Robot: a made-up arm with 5 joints. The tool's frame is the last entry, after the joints. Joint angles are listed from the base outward. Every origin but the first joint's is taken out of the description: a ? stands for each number. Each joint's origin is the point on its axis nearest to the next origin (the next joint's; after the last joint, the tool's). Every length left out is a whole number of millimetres.
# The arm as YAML. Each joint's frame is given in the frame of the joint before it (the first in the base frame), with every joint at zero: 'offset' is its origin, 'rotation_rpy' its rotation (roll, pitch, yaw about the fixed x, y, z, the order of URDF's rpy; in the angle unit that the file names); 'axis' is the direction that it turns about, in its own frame. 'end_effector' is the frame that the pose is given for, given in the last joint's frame.
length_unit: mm
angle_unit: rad
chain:
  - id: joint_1
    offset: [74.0, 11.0, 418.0]
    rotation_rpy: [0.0, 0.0, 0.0]
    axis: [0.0, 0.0, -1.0]
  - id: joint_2
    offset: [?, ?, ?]
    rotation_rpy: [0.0, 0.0, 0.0]
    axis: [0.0, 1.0, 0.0]
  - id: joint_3
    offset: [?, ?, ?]
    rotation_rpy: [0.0, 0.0, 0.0]
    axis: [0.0, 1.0, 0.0]
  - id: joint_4
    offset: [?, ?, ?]
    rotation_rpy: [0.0, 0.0, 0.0]
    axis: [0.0, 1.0, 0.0]
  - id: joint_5
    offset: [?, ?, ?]
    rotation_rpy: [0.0, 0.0, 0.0]
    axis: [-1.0, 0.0, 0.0]
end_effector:
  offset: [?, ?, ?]
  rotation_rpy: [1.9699, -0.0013, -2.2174]
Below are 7 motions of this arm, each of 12 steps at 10 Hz.
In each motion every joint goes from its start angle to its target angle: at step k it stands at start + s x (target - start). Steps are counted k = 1, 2, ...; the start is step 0. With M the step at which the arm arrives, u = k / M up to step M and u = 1 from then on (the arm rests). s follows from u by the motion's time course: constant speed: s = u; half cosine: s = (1 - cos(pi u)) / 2; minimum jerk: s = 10 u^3 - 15 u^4 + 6 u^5.
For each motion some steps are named. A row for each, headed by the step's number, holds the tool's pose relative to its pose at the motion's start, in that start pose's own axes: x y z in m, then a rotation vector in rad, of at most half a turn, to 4 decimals.
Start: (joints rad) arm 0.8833 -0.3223 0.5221 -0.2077 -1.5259
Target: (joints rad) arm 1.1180 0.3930 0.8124 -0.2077 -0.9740
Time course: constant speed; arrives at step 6
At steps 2, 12:
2: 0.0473 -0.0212 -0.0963 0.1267 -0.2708 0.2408
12: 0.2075 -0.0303 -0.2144 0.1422 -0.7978 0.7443

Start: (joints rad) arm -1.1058 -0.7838 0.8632 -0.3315 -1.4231
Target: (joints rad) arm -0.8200 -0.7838 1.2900 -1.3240 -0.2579
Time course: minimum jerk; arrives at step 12
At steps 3, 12:
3: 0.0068 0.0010 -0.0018 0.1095 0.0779 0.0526
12: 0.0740 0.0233 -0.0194 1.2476 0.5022 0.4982

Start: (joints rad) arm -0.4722 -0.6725 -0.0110 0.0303 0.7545
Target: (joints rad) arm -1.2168 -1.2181 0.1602 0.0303 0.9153
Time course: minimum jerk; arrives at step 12
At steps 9, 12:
9: 0.1344 0.0906 0.0354 0.2297 -0.1723 -0.5919
12: 0.1518 0.0877 0.0408 0.2414 -0.2020 -0.6592

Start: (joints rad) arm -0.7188 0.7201 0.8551 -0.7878 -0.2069
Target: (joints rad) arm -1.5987 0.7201 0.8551 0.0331 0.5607
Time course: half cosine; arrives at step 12
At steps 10, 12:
10: -0.0262 -0.0976 0.2073 0.3058 1.0424 1.2804
12: -0.0203 -0.1030 0.2191 0.3383 1.1179 1.3725

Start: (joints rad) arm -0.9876 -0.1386 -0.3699 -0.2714 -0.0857
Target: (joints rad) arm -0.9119 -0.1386 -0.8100 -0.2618 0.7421
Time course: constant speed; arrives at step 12
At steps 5, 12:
5: 0.0085 0.0299 -0.0255 0.3637 0.0389 0.1861
12: 0.0278 0.0821 -0.0550 0.8539 0.0066 0.4920

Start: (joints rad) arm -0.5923 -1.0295 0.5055 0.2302 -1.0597
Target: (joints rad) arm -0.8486 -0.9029 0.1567 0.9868 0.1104
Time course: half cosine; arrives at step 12
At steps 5, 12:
5: 0.0042 -0.0191 0.0035 0.0871 0.0961 0.4502
12: 0.0287 -0.0302 0.0159 0.1803 0.4838 1.1811

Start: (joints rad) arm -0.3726 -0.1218 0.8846 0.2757 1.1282
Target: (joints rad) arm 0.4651 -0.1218 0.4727 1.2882 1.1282
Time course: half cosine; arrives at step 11
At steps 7, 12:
7: 0.0636 -0.1096 0.0712 -0.6176 0.1753 -0.3386
12: 0.0829 -0.1370 0.1215 -0.8317 0.2355 -0.5421

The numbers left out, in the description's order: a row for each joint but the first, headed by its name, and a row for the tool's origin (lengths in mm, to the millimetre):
joint_2: 46.0 18.0 0.0
joint_3: 69.0 0.0 216.0
joint_4: 166.0 0.0 15.0
joint_5: 87.0 0.0 17.0
tool: 0.0 29.0 -23.0

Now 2 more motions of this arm.
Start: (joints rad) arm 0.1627 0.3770 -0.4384 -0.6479 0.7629
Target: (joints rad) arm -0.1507 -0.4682 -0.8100 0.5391 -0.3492
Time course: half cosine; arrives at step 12
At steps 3, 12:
3: 0.0139 0.0464 -0.0384 -0.0959 -0.0432 -0.1653
12: 0.2575 0.2827 -0.1520 -0.7253 -0.2047 -1.1062

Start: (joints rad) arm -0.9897 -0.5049 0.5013 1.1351 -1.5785
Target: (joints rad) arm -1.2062 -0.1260 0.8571 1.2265 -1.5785
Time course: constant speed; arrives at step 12
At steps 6, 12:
6: -0.0179 -0.0563 -0.0643 0.0458 -0.3424 0.2507
12: -0.0021 -0.1051 -0.1258 0.1335 -0.6894 0.4833

